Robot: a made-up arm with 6 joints.
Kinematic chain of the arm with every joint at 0, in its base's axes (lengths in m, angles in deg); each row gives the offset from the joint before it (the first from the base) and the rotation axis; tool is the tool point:
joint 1: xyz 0 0 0.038 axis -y
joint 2: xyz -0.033 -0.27 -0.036 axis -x
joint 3: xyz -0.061 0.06 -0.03 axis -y
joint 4: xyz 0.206 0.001 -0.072 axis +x
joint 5: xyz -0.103 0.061 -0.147 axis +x
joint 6: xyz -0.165 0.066 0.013 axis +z
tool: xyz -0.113 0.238 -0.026
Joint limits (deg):
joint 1: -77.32..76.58
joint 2: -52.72..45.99
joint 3: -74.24..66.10
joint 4: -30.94..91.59
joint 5: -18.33..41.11
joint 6: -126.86..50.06
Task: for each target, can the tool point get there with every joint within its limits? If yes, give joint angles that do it. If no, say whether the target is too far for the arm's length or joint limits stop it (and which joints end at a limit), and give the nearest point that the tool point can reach.
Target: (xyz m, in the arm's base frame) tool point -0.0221 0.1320 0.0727
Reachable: yes | joints -33.30 -18.71 -25.33 17.01 22.11 -55.95
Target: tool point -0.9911 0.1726 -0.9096
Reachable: no: too far | nearest point -0.4555 -0.0775 -0.3975 | short by 0.782 m
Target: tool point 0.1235 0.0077 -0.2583
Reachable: yes | joints 11.48 9.40 -9.13 18.21 -6.04 -95.57
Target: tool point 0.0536 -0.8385 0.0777
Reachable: no: joint limits stop it (at a limit: joint 1, joint 2, joint 4, joint 5) | nearest point 0.1084 -0.4655 0.1229 | short by 0.380 m
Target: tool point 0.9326 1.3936 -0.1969
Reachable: no: too far | nearest point 0.2927 0.2361 -0.1039 | short by 1.326 m
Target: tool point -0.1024 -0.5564 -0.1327
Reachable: no: joint limits stop it (at a limit: joint 1, joint 2, joint 4, joint 5) | nearest point -0.1397 -0.4536 -0.1063 | short by 0.113 m
